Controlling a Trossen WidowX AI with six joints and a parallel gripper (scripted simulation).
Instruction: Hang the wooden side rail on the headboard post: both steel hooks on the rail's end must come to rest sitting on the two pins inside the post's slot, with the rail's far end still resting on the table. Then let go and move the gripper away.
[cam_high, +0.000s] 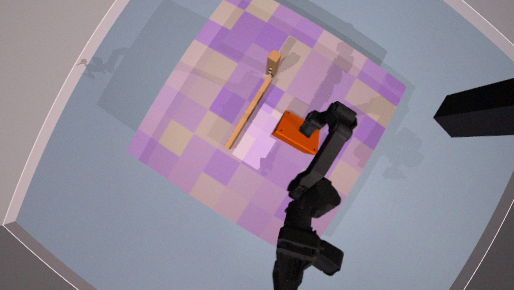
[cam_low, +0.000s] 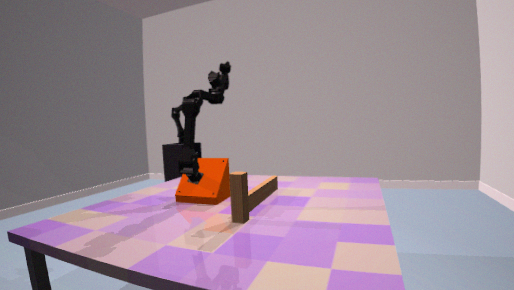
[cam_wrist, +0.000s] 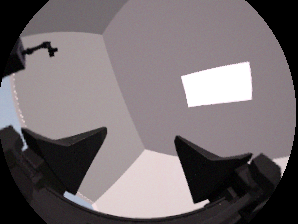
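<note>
My gripper tip is 40 cm short of the wooden headboard post, 56 cm to the left of it and 61 cm above it.
</note>
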